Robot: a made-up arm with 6 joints.
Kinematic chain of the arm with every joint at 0, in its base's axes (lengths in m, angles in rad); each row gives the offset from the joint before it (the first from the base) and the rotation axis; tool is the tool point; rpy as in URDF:
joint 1: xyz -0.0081 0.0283 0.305 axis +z
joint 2: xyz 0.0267 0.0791 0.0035 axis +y
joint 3: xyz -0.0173 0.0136 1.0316 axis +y
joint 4: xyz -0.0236 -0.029 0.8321 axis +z
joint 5: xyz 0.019 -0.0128 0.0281 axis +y
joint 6: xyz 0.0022 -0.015 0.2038 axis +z
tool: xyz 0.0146 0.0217 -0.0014 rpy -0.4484 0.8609 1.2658
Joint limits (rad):
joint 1: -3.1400..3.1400
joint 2: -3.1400..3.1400
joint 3: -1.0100..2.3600
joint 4: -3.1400..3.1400
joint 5: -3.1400..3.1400
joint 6: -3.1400..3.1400
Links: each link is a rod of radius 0.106 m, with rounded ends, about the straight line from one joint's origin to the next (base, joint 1, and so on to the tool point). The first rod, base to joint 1, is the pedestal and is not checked.
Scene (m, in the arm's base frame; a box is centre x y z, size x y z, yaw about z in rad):
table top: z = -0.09
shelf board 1: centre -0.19 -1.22 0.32 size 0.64 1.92 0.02 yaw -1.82
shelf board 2: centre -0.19 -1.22 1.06 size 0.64 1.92 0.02 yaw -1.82
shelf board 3: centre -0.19 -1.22 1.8 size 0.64 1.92 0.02 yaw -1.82
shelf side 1: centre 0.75 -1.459 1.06 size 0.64 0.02 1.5 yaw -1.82
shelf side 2: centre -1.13 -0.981 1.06 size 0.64 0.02 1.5 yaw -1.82
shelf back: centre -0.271 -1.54 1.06 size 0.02 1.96 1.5 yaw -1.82
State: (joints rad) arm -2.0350 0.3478 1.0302 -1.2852 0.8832 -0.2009
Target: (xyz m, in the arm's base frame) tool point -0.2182 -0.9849 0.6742
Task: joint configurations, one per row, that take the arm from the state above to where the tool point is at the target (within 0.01 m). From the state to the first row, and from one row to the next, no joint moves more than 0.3 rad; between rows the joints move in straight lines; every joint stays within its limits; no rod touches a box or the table.
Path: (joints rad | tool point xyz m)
1: -2.1368 0.0514 1.3193 -1.2331 0.9999 -0.2066 | -0.6542 -0.7485 1.4957
2: -2.2387 -0.2451 1.6083 -1.1810 1.1166 -0.2124 | -0.5344 -0.4220 1.4505
3: -2.0088 -0.1882 1.8525 -1.1121 1.1198 -0.2061 | -0.4374 -0.5840 1.1712
4: -1.7790 -0.1313 2.0966 -1.0432 1.1230 -0.1998 | -0.2738 -0.6348 0.9034
5: -1.5491 -0.0745 2.3407 -0.9743 1.1262 -0.1935 | -0.1111 -0.5639 0.6742
6: -1.6053 0.1094 2.1346 -1.0273 1.0625 -0.1927 | -0.1533 -0.7780 0.6908
7: -1.6615 0.2933 1.9285 -1.0803 0.9987 -0.1919 | -0.2182 -0.9849 0.6741

